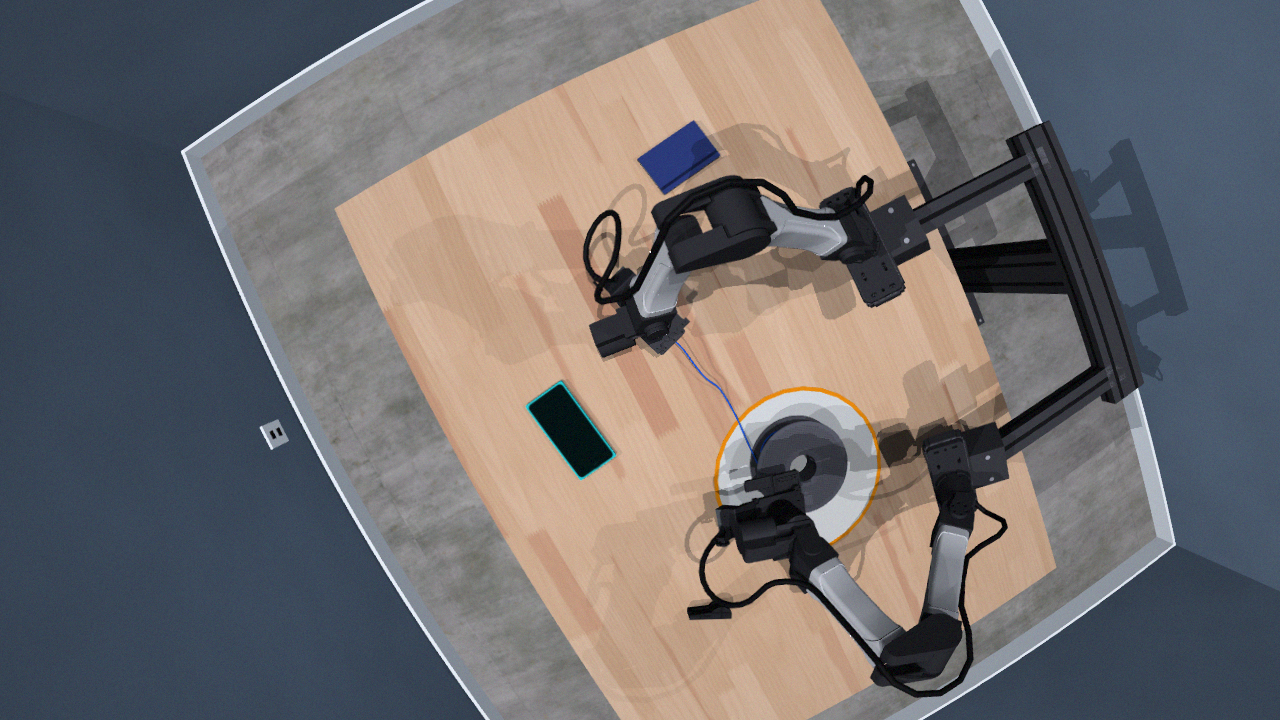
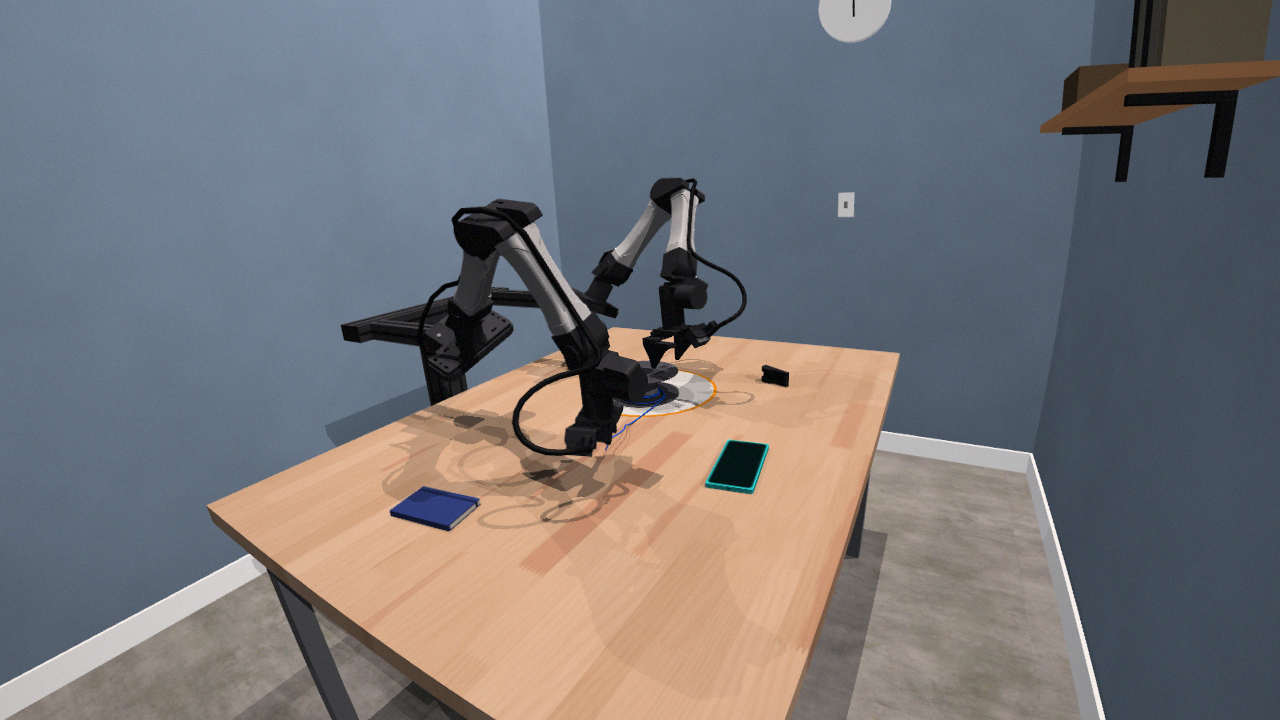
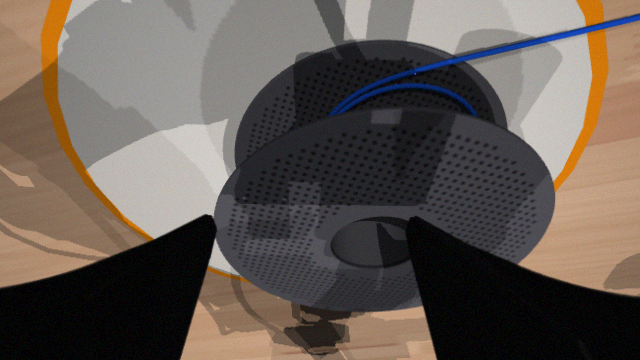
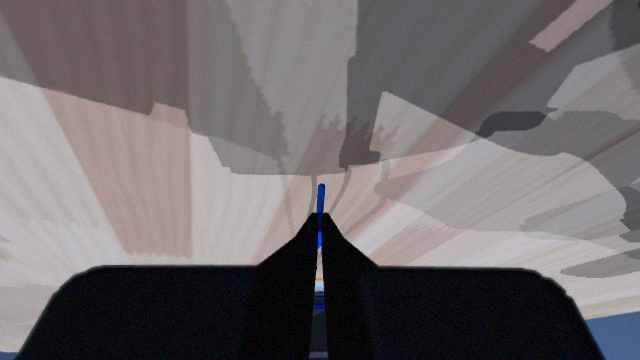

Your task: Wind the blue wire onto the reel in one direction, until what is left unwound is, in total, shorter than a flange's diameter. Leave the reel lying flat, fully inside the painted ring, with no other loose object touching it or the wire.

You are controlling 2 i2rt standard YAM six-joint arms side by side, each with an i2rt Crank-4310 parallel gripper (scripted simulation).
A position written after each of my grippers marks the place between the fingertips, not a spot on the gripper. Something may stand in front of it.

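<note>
Left gripper of mine (image 1: 784, 494), visible also in image 2 (image 2: 665, 364), image 3 (image 3: 311, 221). My right gripper (image 2: 609, 443), again in image 4 (image 4: 319, 218). Dark grey reel (image 1: 825, 471), likewise in image 2 (image 2: 664, 371), image 3 (image 3: 317, 217).
</note>
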